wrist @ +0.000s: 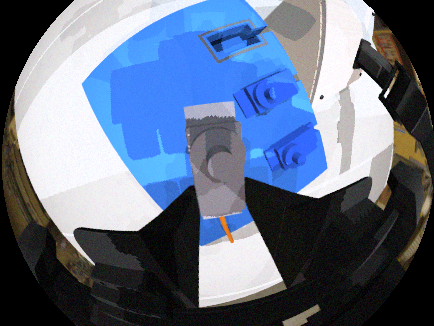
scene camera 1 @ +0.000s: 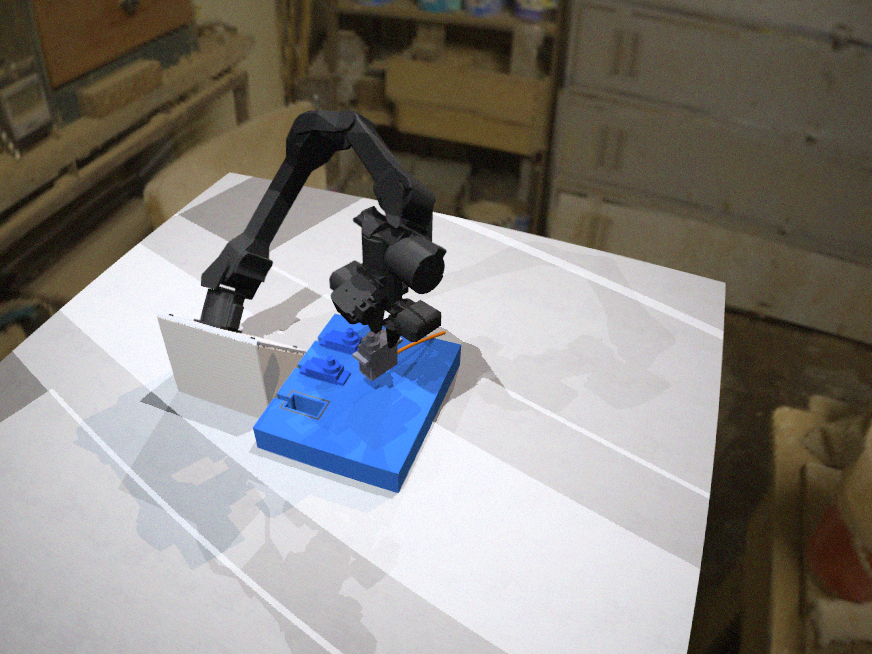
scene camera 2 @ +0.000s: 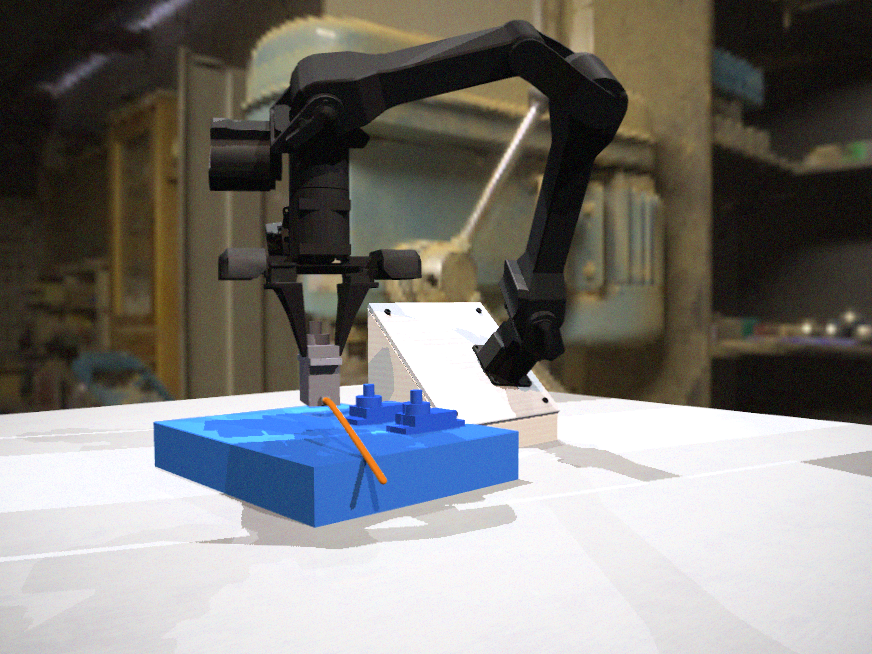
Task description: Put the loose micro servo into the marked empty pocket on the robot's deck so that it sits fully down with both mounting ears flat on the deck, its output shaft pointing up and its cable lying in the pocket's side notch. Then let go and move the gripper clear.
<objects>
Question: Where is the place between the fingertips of the gripper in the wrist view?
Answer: At 219,187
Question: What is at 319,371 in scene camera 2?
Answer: A micro servo.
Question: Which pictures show the gripper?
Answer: The wrist view, scene camera 1 and scene camera 2: all of them.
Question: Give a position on a micro servo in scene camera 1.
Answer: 374,357
</objects>
